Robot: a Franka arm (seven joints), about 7 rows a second.
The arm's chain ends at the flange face. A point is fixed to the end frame.
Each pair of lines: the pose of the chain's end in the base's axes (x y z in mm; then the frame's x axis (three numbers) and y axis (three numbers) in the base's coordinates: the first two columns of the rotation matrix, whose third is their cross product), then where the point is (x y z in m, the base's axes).
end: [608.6, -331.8, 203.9, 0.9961, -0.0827, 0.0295, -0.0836, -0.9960, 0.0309]
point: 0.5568 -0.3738 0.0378
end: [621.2, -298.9, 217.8, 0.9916, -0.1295, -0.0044, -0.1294, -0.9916, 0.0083]
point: 0.5624 -0.3340 0.0524
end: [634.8, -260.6, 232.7, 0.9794, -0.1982, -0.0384, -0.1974, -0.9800, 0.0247]
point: 0.5677 -0.2930 0.0699
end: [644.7, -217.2, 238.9, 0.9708, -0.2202, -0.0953, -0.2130, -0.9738, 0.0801]
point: 0.5662 -0.2550 0.0825
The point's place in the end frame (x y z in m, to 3 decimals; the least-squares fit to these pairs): -0.053 0.041 0.166
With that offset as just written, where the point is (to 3 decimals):
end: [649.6, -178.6, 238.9, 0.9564, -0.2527, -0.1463, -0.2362, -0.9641, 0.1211]
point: 0.561 -0.218 0.089
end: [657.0, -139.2, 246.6, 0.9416, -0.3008, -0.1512, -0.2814, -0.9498, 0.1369]
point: 0.565 -0.177 0.098
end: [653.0, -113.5, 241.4, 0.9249, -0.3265, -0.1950, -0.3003, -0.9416, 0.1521]
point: 0.553 -0.148 0.097
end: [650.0, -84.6, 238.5, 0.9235, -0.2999, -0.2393, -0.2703, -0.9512, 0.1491]
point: 0.545 -0.120 0.098
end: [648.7, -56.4, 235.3, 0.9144, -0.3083, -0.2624, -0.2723, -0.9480, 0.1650]
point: 0.539 -0.092 0.098
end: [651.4, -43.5, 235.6, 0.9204, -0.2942, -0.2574, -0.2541, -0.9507, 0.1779]
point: 0.543 -0.083 0.099
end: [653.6, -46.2, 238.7, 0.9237, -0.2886, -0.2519, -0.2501, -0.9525, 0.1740]
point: 0.546 -0.086 0.101
